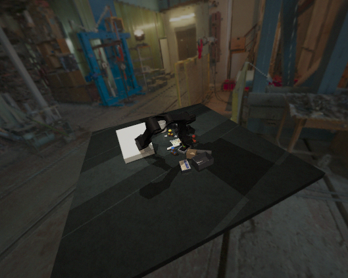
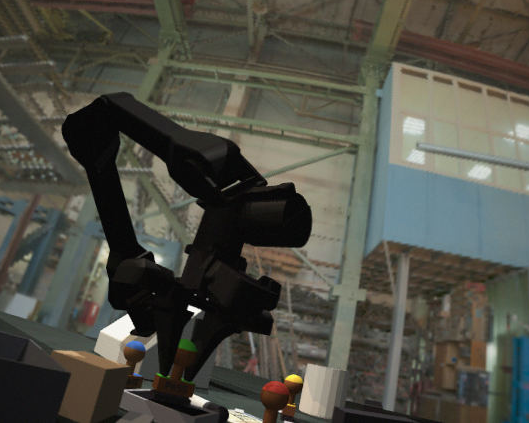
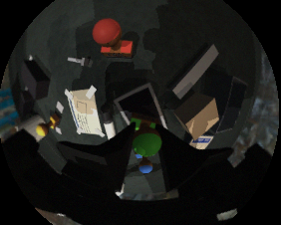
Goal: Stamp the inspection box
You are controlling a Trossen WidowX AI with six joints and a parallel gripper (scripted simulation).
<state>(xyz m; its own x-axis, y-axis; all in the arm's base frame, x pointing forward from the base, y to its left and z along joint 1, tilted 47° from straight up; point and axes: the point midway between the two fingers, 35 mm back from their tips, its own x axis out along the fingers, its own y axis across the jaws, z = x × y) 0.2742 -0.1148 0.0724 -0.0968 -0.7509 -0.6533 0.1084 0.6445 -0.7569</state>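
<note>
Right now the dark ink pad is 4 cm below my gripper tip. Round my gripper tip: black-and-white pen: 3 cm behind, 7 cm to the left, 3 cm below; blue stamp: 9 cm behind, 2 cm below; green-knobbed stamp: right at my gripper tip.
</note>
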